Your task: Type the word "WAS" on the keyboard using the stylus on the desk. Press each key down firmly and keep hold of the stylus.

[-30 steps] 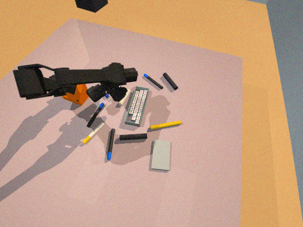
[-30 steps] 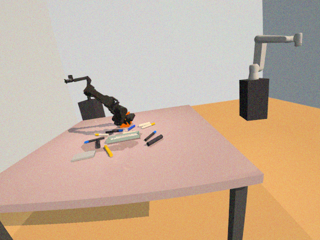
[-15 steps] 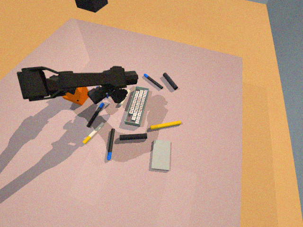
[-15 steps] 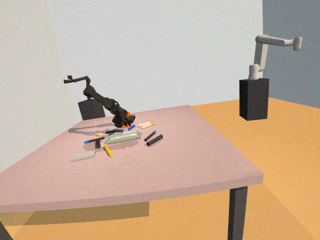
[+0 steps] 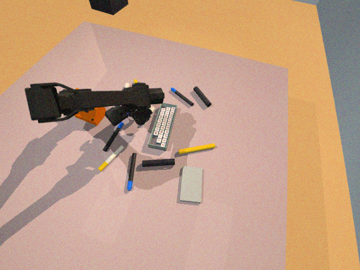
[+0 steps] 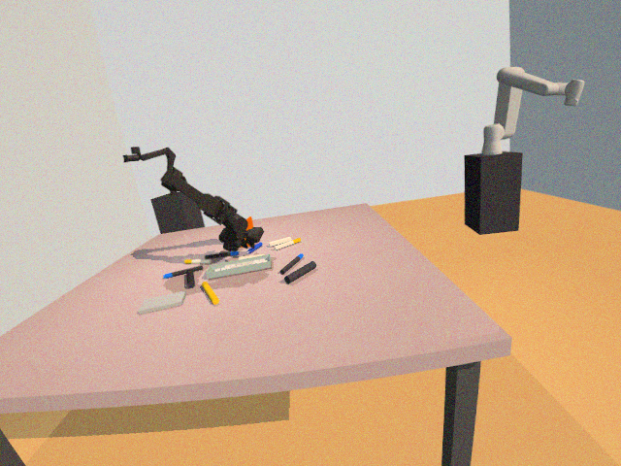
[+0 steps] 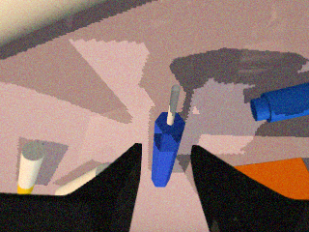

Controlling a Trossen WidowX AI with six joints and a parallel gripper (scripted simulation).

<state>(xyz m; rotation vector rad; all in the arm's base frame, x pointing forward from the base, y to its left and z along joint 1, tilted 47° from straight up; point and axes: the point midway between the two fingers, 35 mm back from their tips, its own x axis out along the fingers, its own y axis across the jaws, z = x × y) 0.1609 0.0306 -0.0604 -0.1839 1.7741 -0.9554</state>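
Now: the blue stylus 1 cm below my gripper tip. The rest, counted from my gripper tip: yellow pen (34 cm ahead, 2 cm to the right, 1 cm below); grey block (38 cm ahead, 16 cm to the right, 1 cm below).
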